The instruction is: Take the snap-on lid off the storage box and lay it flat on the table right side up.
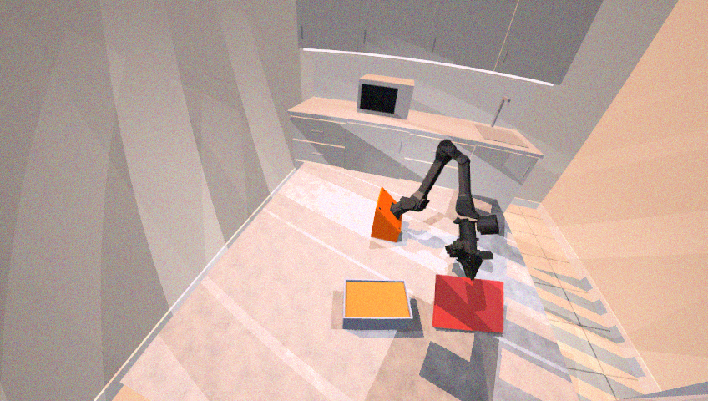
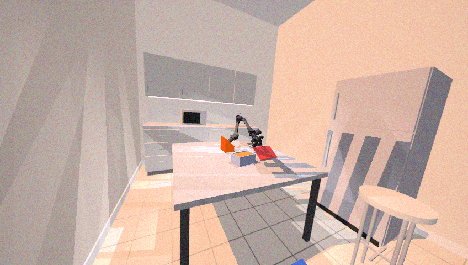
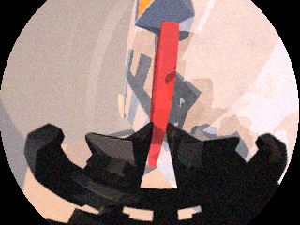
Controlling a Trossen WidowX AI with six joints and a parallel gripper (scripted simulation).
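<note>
My gripper tip is now 70 mm short of the red lid, 10 mm to the right of it and 40 mm above it. The rest, counted from my gripper tip: storage box: 160 mm ahead, 310 mm to the right, 60 mm below.
</note>
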